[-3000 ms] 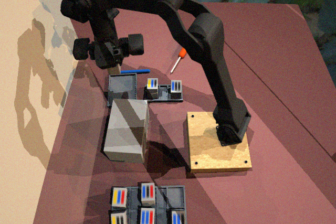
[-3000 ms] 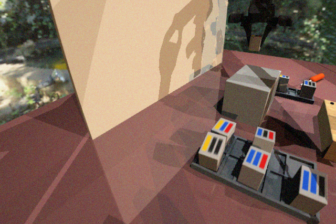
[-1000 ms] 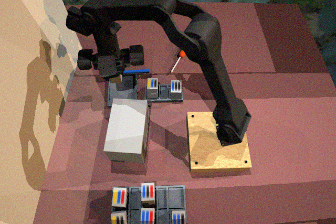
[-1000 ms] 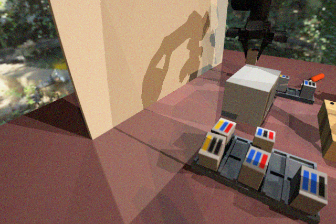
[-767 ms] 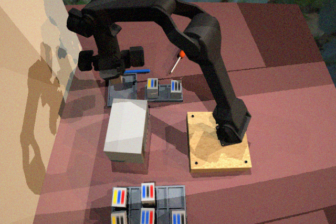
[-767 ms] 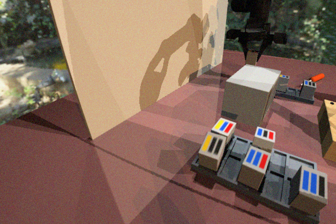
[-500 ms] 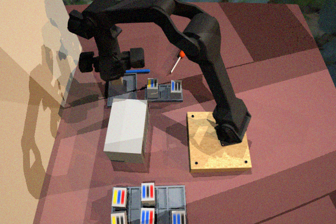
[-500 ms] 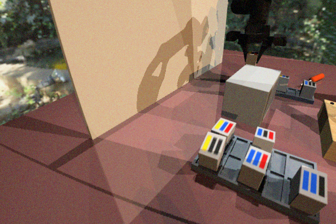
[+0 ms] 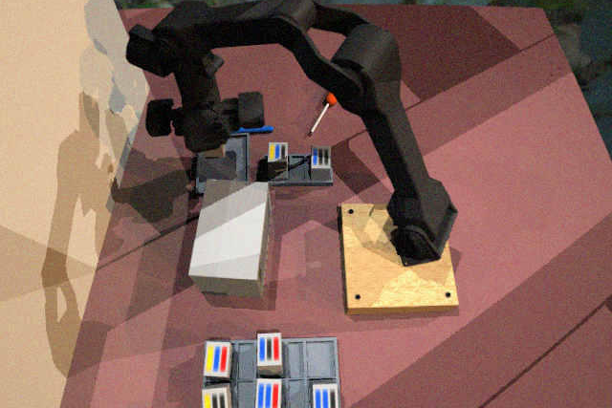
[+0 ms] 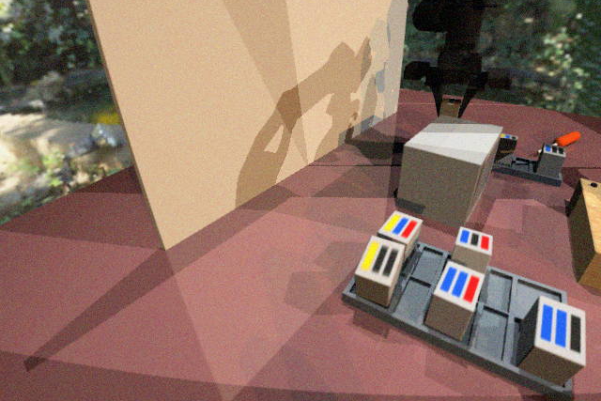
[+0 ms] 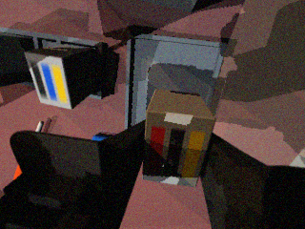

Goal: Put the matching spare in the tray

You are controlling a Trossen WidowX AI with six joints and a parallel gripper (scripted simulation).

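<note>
Right now my gripper tip is 1 cm past the grey tray and 6 cm above it. The rest, counted from my gripper tip: blue pen (4 cm behind, 6 cm to the right, 6 cm below); grey holder (14 cm behind, 5 cm to the left, 6 cm below); mounted unit (1 cm behind, 19 cm to the left, 2 cm below).
</note>
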